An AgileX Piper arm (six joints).
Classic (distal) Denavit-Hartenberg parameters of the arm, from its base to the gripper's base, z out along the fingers. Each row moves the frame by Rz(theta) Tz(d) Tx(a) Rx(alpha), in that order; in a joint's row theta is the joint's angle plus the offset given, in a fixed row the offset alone. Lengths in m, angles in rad.
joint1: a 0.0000, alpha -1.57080, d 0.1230, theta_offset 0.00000
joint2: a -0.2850, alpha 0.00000, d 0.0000, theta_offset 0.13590
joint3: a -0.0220, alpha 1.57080, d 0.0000, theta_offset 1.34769
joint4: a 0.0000, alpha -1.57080, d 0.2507, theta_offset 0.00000
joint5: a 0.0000, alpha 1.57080, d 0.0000, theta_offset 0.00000
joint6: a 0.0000, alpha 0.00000, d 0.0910, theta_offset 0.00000
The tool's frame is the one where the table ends.
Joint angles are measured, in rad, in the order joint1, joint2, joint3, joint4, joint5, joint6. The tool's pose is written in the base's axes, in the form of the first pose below.
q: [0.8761 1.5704 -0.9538 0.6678 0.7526 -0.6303]
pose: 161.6 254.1 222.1 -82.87 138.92 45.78
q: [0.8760 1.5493 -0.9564 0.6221 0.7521 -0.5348]
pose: 161.8 250.7 227.6 -78.76 141.49 44.42
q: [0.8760 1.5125 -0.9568 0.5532 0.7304 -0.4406]
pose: 163.0 245.4 236.9 -74.53 141.68 41.69
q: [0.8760 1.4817 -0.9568 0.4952 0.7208 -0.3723]
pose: 163.3 240.5 244.5 -71.91 141.44 39.53
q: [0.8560 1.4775 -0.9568 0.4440 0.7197 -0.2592]
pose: 169.5 234.6 244.5 -65.01 145.47 37.70
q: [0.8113 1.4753 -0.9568 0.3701 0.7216 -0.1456]
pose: 181.9 223.2 243.5 -56.99 149.30 34.03
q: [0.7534 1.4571 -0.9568 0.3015 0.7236 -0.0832]
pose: 195.0 207.4 247.4 -50.93 150.20 30.20
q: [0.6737 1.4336 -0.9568 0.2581 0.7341 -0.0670]
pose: 209.1 186.9 252.9 -45.53 150.42 26.92
